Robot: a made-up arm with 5 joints.
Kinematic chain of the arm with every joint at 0, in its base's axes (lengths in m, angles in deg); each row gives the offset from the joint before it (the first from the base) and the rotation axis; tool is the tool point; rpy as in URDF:
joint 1: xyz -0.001 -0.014 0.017 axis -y
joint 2: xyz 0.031 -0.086 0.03 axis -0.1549 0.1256 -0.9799
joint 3: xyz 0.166 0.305 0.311 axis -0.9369 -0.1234 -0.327
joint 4: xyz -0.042 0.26 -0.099 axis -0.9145 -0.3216 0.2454
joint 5: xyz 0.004 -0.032 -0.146 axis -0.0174 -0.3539 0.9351
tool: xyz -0.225 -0.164 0.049 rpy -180 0 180
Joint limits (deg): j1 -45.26..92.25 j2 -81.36..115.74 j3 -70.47..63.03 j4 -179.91..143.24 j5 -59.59..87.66
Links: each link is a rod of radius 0.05 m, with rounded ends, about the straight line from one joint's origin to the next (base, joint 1, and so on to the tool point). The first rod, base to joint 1, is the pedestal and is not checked.
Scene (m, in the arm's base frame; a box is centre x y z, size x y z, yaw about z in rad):
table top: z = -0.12
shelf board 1: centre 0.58 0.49 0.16 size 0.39 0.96 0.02 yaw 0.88
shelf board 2: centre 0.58 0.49 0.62 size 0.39 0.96 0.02 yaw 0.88
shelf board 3: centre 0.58 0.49 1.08 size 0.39 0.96 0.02 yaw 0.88
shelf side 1: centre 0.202 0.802 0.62 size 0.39 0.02 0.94 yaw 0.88
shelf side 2: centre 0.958 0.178 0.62 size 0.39 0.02 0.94 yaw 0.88
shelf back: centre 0.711 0.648 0.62 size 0.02 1 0.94 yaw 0.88
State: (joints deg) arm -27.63 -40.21 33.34 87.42 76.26
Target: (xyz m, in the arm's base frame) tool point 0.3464 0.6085 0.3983
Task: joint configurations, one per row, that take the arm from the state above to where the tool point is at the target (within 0.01 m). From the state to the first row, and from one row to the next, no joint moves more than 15 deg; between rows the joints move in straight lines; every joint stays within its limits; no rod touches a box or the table.
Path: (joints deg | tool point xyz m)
1: -31.12 -33.11 26.29 98.13 80.06 | 0.2087 0.4902 0.4899
2: -34.60 -26.01 19.24 108.84 83.86 | 0.2775 0.5542 0.4505
3: -38.09 -18.92 12.18 119.55 87.66 | 0.3464 0.6085 0.3983

